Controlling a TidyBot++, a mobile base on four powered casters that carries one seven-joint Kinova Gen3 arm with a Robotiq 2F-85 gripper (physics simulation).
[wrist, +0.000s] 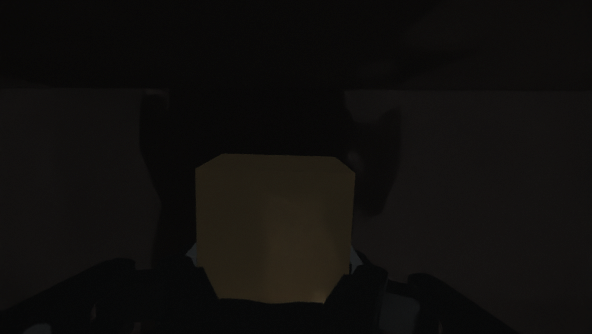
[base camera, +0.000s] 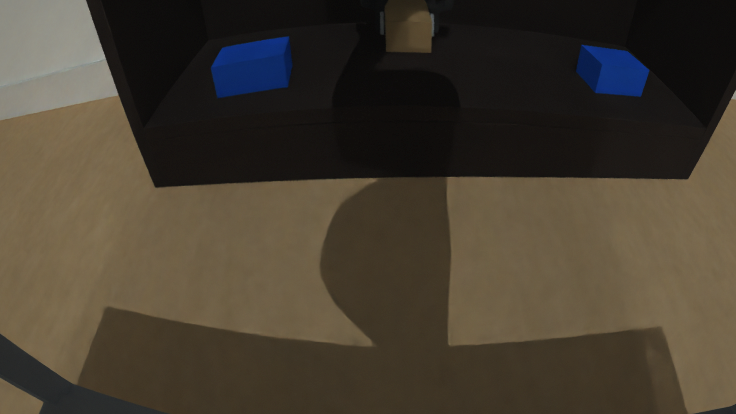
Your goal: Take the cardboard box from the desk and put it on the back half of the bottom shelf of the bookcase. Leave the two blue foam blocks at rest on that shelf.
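Places are measured from the arm's base along level axes (x left, y back, z up), in centimetres.
Where they show: gripper, fingertip midpoint: (wrist: 276,255) (base camera: 407,33).
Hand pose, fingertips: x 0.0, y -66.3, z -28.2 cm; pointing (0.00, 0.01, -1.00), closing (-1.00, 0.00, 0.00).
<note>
After its pixels a point has its place.
The cardboard box (base camera: 408,36) @(y -62.3, x -0.1, z -27.1 cm) (wrist: 275,225) @(y -69.0, x 0.1, z -24.1 cm) is between the two fingers of my gripper (base camera: 407,23) @(y -66.3, x 0.0, z -28.2 cm) (wrist: 276,255) @(y -66.3, x 0.0, z -28.2 cm), which is shut on it. In the base camera view the box shows at the top centre, inside the dark bookcase, over the bottom shelf (base camera: 504,77) @(y -57.1, x -12.1, z -29.6 cm). I cannot tell whether its underside touches the shelf. One blue foam block (base camera: 252,66) @(y -52.4, x 17.6, z -26.1 cm) lies on the left part of the shelf. The other blue foam block (base camera: 615,71) @(y -56.7, x -28.2, z -26.0 cm) lies on the right part. Both are apart from the box and the gripper. The wrist view is very dark.
The bookcase's left side panel (base camera: 120,61) @(y -46.6, x 31.8, z -20.0 cm) and right side panel (base camera: 684,56) @(y -61.7, x -43.4, z -23.4 cm) stand outside the blocks. Its front base board (base camera: 247,151) @(y -47.4, x 18.2, z -34.8 cm) meets the tan floor (base camera: 231,247) @(y -37.3, x 18.5, z -39.7 cm). A pale wall (base camera: 46,41) @(y -75.9, x 76.7, z -23.1 cm) is at the left. The arm's shadow falls across the floor and shelf.
</note>
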